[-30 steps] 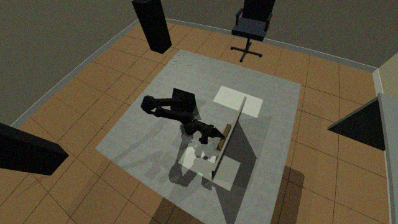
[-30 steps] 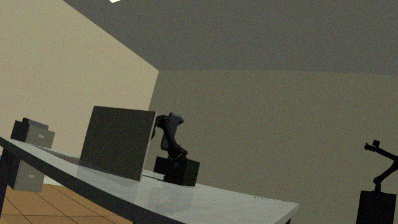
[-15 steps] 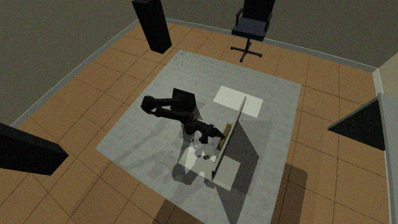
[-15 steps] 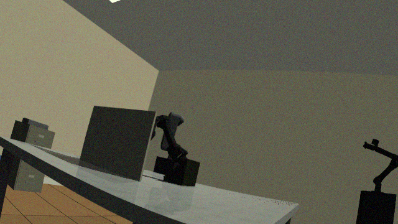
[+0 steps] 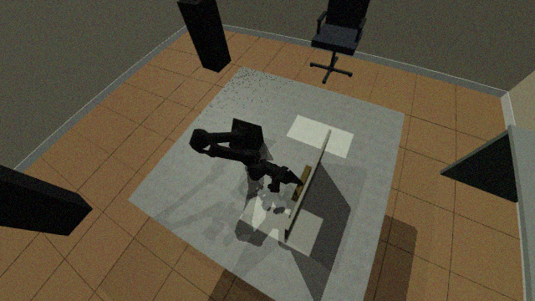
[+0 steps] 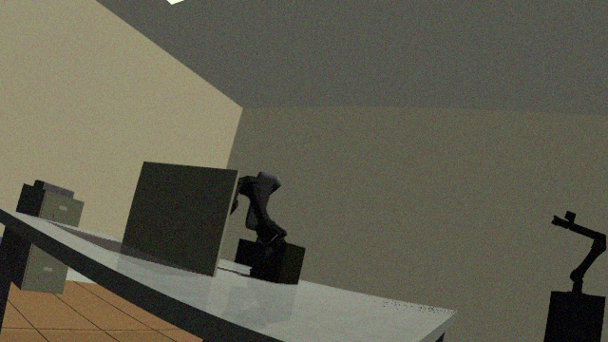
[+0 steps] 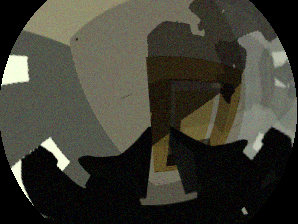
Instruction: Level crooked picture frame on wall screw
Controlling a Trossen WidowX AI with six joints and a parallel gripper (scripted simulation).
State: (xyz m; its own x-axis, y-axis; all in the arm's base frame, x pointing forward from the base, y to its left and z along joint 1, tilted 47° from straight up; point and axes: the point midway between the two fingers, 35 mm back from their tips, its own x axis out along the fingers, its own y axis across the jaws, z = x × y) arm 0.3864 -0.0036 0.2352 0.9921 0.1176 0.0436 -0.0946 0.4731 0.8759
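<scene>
The picture frame lies 50 mm below my gripper tip and 20 mm to the left of it. Round my gripper tip: thin upright wall panel (70 mm below, 20 mm to the left, 10 mm ahead).
</scene>
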